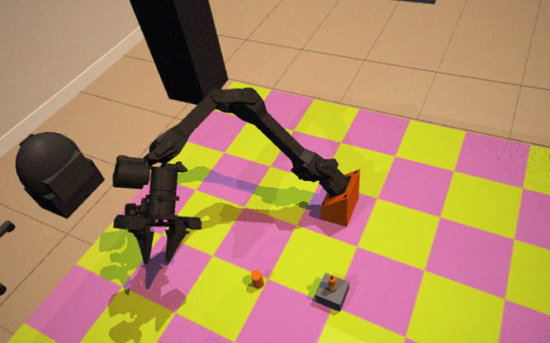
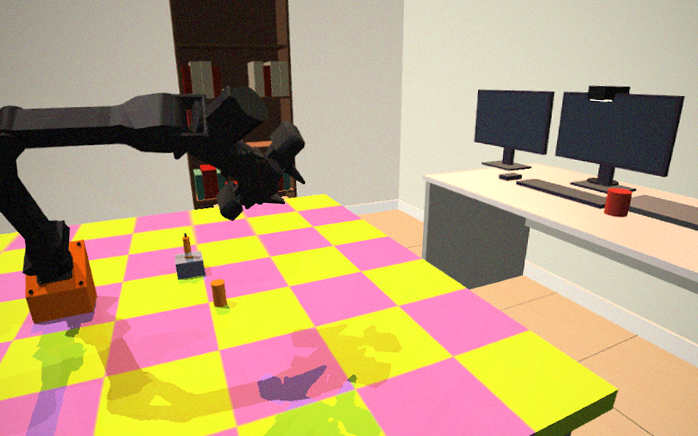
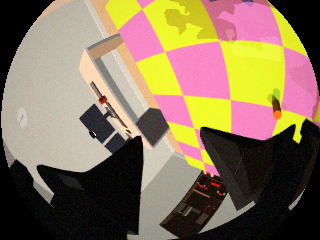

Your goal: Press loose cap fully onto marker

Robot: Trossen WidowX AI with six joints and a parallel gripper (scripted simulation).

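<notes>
Right now my gripper tip is 14 cm past the orange cap, 14 cm to the right of it and 24 cm above it. Also, from my gripper tip: dark grey holder block: 18 cm behind, 33 cm to the left, 24 cm below.
</notes>
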